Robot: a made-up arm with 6 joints.
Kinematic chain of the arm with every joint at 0, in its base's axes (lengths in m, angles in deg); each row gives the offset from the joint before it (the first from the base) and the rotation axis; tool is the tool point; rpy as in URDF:
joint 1: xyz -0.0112 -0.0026 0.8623 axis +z
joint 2: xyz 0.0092 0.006 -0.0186 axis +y
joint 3: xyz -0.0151 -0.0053 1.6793 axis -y
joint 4: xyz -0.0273 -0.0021 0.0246 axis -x
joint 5: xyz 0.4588 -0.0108 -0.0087 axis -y
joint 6: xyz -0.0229 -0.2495 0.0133 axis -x
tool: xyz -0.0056 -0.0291 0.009 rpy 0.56 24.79 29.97
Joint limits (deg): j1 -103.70..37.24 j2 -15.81..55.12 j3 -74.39..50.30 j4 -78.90..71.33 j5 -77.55..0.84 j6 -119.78..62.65
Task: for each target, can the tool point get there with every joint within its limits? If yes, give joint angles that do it. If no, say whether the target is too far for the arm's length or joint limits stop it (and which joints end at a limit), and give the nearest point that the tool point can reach.
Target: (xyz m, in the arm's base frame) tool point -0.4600 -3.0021 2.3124
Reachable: no: too far | nearest point -0.2932 -1.8873 1.9744 | short by 1.177 m
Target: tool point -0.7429 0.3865 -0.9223
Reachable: no: joint limits stop it (at a limit: joint 1, joint 2, joint 5) | nearest point -0.4162 -1.0593 1.3742 | short by 2.733 m
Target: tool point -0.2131 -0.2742 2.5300
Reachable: yes | joints -67.18 -8.11 -4.11 -9.15 -33.46 -15.67
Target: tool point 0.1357 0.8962 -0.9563
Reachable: no: joint limits stop it (at a limit: joint 1, joint 2, joint 3, joint 4, joint 5) | nearest point 1.0632 0.7380 1.2728 | short by 2.420 m
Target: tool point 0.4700 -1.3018 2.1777
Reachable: yes | joints -57.72 33.92 13.84 6.56 -35.35 -6.17
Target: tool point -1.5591 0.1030 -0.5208
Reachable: no: joint limits stop it (at a limit: joint 1, joint 2, joint 3, joint 5) | nearest point -0.5441 -1.0887 1.3784 | short by 2.461 m
